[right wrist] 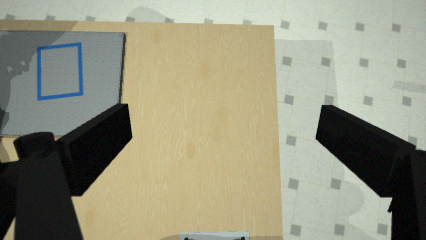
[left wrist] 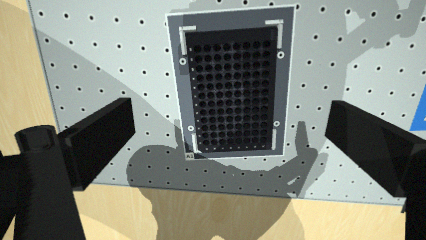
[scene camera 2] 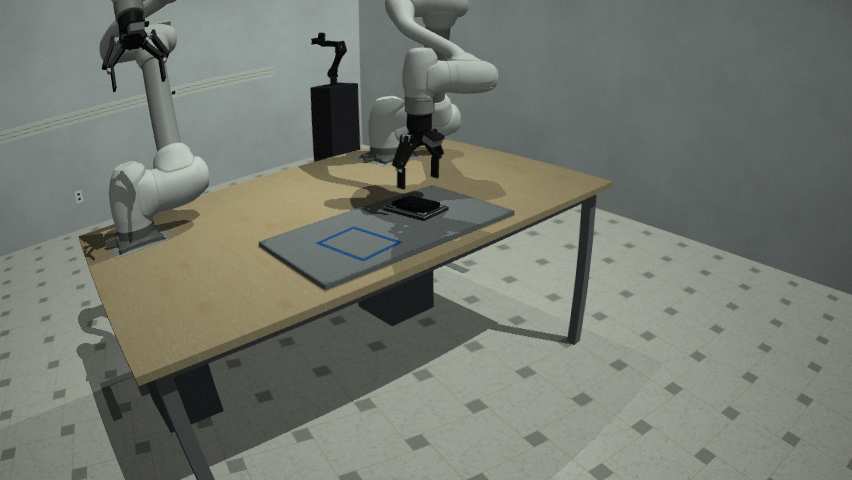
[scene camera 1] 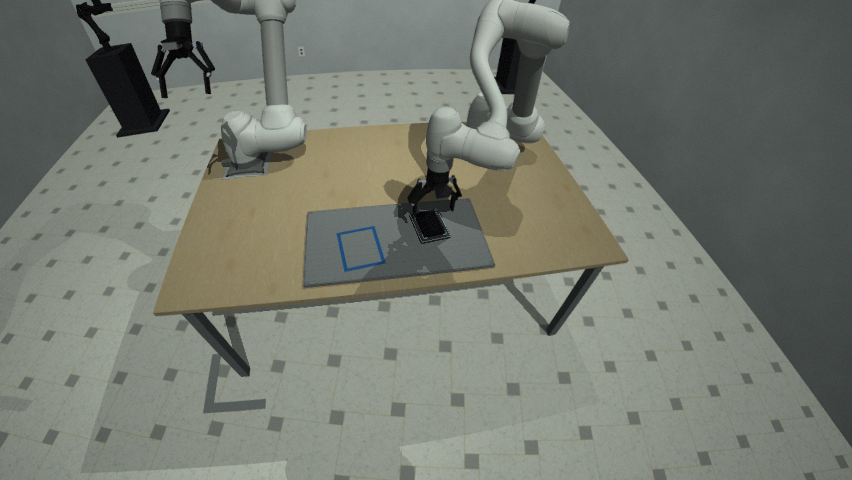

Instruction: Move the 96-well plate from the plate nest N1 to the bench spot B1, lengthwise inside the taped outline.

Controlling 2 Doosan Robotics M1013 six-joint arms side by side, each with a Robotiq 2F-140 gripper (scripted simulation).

Labels:
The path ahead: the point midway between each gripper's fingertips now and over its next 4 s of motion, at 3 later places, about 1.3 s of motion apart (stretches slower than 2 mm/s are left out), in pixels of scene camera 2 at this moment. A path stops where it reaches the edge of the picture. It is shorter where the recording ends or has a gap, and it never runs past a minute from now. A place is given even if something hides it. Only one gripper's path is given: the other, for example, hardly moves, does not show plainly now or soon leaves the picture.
My left gripper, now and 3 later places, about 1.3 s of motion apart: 418, 182; 415, 193; 416, 206; 415, 189

